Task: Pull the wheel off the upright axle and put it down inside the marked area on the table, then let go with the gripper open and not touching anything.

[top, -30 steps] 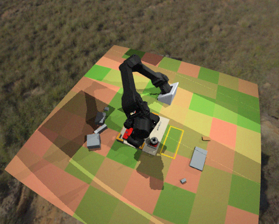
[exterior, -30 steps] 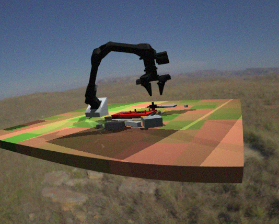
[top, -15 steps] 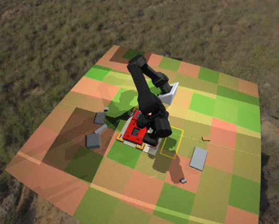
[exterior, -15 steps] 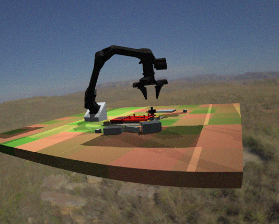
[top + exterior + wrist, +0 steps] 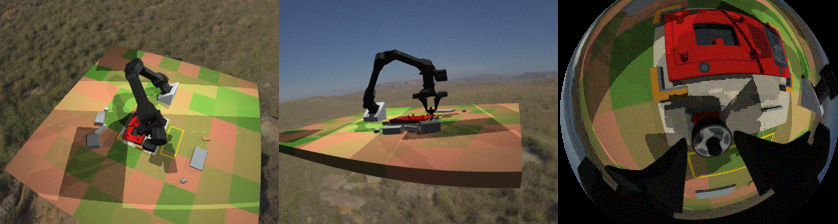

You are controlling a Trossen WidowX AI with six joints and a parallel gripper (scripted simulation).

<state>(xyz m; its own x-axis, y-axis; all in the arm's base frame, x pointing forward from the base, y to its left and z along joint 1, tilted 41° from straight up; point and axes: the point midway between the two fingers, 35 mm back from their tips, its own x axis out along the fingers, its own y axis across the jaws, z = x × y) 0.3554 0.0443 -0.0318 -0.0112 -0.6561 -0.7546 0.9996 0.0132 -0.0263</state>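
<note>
The wheel lies right at my gripper tip. Also, from my gripper tip: dark upright axle: right at my gripper tip; then pale base plate: 60 mm behind, 100 mm to the right, 30 mm below.
</note>
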